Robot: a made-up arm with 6 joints.
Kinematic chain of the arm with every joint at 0, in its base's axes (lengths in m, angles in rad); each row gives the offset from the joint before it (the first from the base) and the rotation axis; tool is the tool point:
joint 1: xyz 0 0 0.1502 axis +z
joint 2: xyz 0 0 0 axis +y
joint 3: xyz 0 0 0.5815 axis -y
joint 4: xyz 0 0 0 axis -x
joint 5: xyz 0.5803 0 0 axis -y
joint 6: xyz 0 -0.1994 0 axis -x
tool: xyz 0 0 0
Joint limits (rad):
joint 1: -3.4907..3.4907
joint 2: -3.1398..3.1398
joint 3: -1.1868..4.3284
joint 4: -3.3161..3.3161
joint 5: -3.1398..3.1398
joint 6: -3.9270..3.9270
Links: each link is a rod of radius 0.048 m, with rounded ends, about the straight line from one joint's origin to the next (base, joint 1, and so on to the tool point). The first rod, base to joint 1, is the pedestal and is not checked.
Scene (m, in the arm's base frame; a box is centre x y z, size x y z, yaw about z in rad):
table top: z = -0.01
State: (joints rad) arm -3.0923 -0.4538 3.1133 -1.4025 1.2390 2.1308
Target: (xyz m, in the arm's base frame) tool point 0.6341 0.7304 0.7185
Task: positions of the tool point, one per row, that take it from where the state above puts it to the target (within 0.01 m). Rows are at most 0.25 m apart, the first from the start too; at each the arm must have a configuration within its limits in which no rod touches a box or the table.
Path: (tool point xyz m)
1: 0.8536 0.3057 0.6510
2: 0.7765 0.5311 0.6865
3: 0.6341 0.7304 0.7185

